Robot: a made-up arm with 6 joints. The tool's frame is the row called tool. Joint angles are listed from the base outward.
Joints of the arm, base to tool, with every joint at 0 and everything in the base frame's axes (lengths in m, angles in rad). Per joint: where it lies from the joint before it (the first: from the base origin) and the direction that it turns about. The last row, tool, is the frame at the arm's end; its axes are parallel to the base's.
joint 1: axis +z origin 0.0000 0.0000 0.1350
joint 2: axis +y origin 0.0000 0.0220 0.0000
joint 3: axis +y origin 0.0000 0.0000 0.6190
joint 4: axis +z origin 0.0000 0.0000 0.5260
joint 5: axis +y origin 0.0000 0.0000 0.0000
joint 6: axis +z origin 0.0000 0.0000 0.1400
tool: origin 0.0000 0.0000 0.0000
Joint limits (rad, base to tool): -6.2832..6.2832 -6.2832..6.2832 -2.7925..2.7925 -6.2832..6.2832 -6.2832..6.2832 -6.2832..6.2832
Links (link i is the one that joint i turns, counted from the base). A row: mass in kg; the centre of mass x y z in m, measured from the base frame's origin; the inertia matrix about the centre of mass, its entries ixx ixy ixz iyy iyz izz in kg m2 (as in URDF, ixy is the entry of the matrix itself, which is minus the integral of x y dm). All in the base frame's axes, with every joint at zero. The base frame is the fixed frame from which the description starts. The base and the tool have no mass.
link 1: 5.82; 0.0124 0.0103 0.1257; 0.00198 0 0 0.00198 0 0.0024
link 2: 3.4; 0.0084 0.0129 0.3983; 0.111 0 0 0.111 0 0.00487
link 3: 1.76; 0.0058 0.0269 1.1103; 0.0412 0 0 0.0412 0 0.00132
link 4: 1.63; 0.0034 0.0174 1.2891; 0.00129 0 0 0.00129 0 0.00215
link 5: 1.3; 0.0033 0.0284 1.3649; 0.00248 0 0 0.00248 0 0.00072
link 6: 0.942; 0.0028 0.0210 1.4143; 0.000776 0 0 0.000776 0 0.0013
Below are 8 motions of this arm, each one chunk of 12 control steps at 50 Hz.
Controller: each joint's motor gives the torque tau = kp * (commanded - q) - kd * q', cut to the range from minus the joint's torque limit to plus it. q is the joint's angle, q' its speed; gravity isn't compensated. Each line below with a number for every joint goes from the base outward.
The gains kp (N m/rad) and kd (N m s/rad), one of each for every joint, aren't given. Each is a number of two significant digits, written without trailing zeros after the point. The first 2 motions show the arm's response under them.
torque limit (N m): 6.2 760 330 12 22 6.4
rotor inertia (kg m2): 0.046 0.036 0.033 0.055 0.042 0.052
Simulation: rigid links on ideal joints. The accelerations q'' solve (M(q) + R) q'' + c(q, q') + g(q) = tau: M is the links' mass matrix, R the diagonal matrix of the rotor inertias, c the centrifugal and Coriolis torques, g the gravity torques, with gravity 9.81 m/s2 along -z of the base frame. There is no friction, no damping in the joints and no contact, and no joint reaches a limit. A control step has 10 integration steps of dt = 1/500 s. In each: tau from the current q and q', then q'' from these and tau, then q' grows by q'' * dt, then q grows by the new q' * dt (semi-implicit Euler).
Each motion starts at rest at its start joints. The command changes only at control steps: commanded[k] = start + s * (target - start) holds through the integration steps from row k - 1 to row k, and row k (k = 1, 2, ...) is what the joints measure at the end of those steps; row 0 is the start. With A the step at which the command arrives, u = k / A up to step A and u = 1 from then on. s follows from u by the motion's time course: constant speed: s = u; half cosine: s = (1 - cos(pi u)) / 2; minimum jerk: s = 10 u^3 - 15 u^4 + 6 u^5; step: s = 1 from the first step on.
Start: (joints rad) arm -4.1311 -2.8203 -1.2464 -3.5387 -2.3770 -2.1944
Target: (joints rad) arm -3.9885 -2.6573 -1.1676 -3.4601 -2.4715 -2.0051
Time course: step
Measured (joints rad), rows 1 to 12:
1: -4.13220 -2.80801 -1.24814 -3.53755 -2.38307 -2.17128
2: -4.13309 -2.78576 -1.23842 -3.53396 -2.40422 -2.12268
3: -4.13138 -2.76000 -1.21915 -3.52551 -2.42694 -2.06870
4: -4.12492 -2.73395 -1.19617 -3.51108 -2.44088 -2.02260
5: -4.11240 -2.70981 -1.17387 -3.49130 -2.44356 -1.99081
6: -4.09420 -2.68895 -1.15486 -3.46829 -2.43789 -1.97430
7: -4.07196 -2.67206 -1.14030 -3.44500 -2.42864 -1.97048
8: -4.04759 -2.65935 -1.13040 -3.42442 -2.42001 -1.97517
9: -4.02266 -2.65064 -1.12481 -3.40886 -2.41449 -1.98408
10: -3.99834 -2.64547 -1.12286 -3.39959 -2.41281 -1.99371
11: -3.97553 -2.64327 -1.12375 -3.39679 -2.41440 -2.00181
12: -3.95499 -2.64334 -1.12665 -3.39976 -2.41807 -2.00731
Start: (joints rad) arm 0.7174 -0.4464 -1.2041 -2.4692 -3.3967 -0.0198
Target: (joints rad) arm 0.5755 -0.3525 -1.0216 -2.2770 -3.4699 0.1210
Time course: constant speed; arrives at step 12
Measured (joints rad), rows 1 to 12:
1: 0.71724 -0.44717 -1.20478 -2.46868 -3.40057 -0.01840
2: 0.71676 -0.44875 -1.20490 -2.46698 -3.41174 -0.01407
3: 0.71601 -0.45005 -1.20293 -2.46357 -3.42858 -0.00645
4: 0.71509 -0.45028 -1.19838 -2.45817 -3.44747 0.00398
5: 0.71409 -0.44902 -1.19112 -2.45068 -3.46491 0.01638
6: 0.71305 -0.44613 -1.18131 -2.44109 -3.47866 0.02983
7: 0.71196 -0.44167 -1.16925 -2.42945 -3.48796 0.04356
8: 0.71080 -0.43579 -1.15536 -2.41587 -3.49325 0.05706
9: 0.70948 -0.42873 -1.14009 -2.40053 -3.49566 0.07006
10: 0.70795 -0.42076 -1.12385 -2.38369 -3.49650 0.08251
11: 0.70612 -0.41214 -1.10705 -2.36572 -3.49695 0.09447
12: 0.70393 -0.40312 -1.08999 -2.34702 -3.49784 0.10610
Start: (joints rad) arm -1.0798 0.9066 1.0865 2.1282 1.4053 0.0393
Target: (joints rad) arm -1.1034 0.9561 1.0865 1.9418 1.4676 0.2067
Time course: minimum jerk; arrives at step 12
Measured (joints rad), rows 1 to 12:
1: -1.07980 0.90824 1.08755 2.12806 1.40581 0.03936
2: -1.07984 0.91182 1.09073 2.12582 1.40540 0.04010
3: -1.07998 0.91683 1.09493 2.11914 1.40410 0.04294
4: -1.08026 0.92297 1.09921 2.10661 1.40315 0.04960
5: -1.08072 0.93001 1.10303 2.08770 1.40391 0.06151
6: -1.08133 0.93770 1.10621 2.06258 1.40720 0.07920
7: -1.08209 0.94579 1.10883 2.03209 1.41299 0.10204
8: -1.08292 0.95395 1.11107 1.99756 1.42049 0.12824
9: -1.08380 0.96186 1.11319 1.96071 1.42838 0.15514
10: -1.08465 0.96916 1.11534 1.92355 1.43527 0.17978
11: -1.08543 0.97554 1.11759 1.88814 1.44008 0.19952
12: -1.08612 0.98081 1.11981 1.85637 1.44244 0.21271

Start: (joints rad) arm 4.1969 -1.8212 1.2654 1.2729 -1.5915 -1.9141
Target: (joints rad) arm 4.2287 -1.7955 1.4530 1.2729 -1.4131 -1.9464
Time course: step
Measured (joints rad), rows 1 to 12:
1: 4.19723 -1.83055 1.29398 1.25065 -1.55770 -1.91791
2: 4.19784 -1.83695 1.33020 1.21740 -1.51644 -1.92631
3: 4.19846 -1.83731 1.36121 1.18949 -1.48408 -1.93583
4: 4.19890 -1.83409 1.38651 1.17309 -1.46084 -1.94405
5: 4.19909 -1.82942 1.40658 1.16989 -1.44525 -1.94975
6: 4.19906 -1.82470 1.42196 1.17857 -1.43587 -1.95271
7: 4.19890 -1.82071 1.43322 1.19604 -1.43143 -1.95337
8: 4.19871 -1.81778 1.44097 1.21838 -1.43073 -1.95247
9: 4.19860 -1.81597 1.44586 1.24175 -1.43263 -1.95080
10: 4.19864 -1.81516 1.44851 1.26290 -1.43603 -1.94898
11: 4.19887 -1.81513 1.44951 1.27952 -1.43998 -1.94746
12: 4.19931 -1.81567 1.44936 1.29034 -1.44378 -1.94642

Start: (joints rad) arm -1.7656 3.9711 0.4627 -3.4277 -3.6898 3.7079
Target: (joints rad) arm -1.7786 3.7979 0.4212 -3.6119 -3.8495 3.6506
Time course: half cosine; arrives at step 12
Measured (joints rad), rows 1 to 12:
1: -1.76553 3.96971 0.46171 -3.42786 -3.69254 3.70778
2: -1.76535 3.96581 0.45956 -3.42868 -3.69984 3.70716
3: -1.76502 3.95929 0.45688 -3.43119 -3.71101 3.70554
4: -1.76453 3.95003 0.45387 -3.43655 -3.72549 3.70252
5: -1.76384 3.93799 0.45041 -3.44563 -3.74285 3.69791
6: -1.76294 3.92327 0.44624 -3.45882 -3.76279 3.69180
7: -1.76182 3.90612 0.44109 -3.47587 -3.78492 3.68450
8: -1.76049 3.88705 0.43474 -3.49589 -3.80862 3.67654
9: -1.75902 3.86674 0.42713 -3.51743 -3.83291 3.66853
10: -1.75747 3.84607 0.41837 -3.53864 -3.85643 3.66109
11: -1.75600 3.82605 0.40876 -3.55746 -3.87756 3.65481
12: -1.75473 3.80776 0.39876 -3.57189 -3.89466 3.65016

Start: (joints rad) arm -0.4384 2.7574 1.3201 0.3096 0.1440 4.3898
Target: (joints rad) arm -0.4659 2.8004 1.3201 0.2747 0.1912 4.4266
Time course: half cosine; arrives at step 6
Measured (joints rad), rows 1 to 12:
1: -0.43846 2.75860 1.31637 0.30946 0.14341 4.39009
2: -0.43871 2.76047 1.31003 0.30889 0.13951 4.39148
3: -0.43939 2.76305 1.30290 0.30729 0.13441 4.39490
4: -0.44069 2.76664 1.29595 0.30423 0.13082 4.40070
5: -0.44265 2.77107 1.29025 0.29974 0.13012 4.40832
6: -0.44511 2.77574 1.28675 0.29442 0.13225 4.41633
7: -0.44784 2.78009 1.28563 0.28908 0.13656 4.42312
8: -0.45063 2.78397 1.28625 0.28436 0.14237 4.42778
9: -0.45338 2.78737 1.28783 0.28057 0.14876 4.43020
10: -0.45602 2.79029 1.28979 0.27782 0.15478 4.43077
11: -0.45849 2.79271 1.29171 0.27607 0.15969 4.43013
12: -0.46077 2.79463 1.29334 0.27516 0.16310 4.42888

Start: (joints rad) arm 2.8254 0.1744 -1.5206 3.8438 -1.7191 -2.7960
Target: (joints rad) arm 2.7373 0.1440 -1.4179 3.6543 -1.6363 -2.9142
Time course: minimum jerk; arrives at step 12
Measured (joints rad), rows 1 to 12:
1: 2.82534 0.17455 -1.52388 3.84454 -1.72110 -2.79602
2: 2.82515 0.17368 -1.52898 3.84816 -1.72638 -2.79650
3: 2.82483 0.17149 -1.53297 3.85475 -1.73122 -2.79844
4: 2.82428 0.16817 -1.53425 3.86281 -1.73223 -2.80309
5: 2.82334 0.16397 -1.53198 3.86996 -1.72767 -2.81144
6: 2.82182 0.15917 -1.52598 3.87360 -1.71741 -2.82390
7: 2.81958 0.15411 -1.51673 3.87152 -1.70260 -2.84001
8: 2.81652 0.14919 -1.50524 3.86237 -1.68521 -2.85850
9: 2.81267 0.14476 -1.49281 3.84592 -1.66760 -2.87752
10: 2.80812 0.14117 -1.48082 3.82317 -1.65211 -2.89497
11: 2.80304 0.13861 -1.47041 3.79614 -1.64063 -2.90897
12: 2.79762 0.13708 -1.46225 3.76750 -1.63423 -2.91839

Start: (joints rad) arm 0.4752 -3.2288 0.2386 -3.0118 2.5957 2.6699
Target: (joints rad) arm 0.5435 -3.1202 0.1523 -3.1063 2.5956 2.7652
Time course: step
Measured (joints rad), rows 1 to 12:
1: 0.47140 -3.21002 0.19996 -3.01899 2.58686 2.68154
2: 0.46934 -3.19363 0.17633 -3.03403 2.56973 2.70593
3: 0.47099 -3.17916 0.16297 -3.05251 2.55509 2.73304
4: 0.47699 -3.16634 0.15633 -3.07133 2.54777 2.75621
5: 0.48682 -3.15504 0.15390 -3.08852 2.54820 2.77222
6: 0.49928 -3.14521 0.15393 -3.10290 2.55428 2.78058
7: 0.51306 -3.13685 0.15520 -3.11383 2.56310 2.78258
8: 0.52707 -3.12992 0.15690 -3.12109 2.57202 2.78030
9: 0.54050 -3.12442 0.15849 -3.12487 2.57926 2.77591
10: 0.55275 -3.12027 0.15963 -3.12566 2.58393 2.77113
11: 0.56338 -3.11738 0.16019 -3.12415 2.58594 2.76710
12: 0.57204 -3.11562 0.16011 -3.12112 2.58568 2.76435

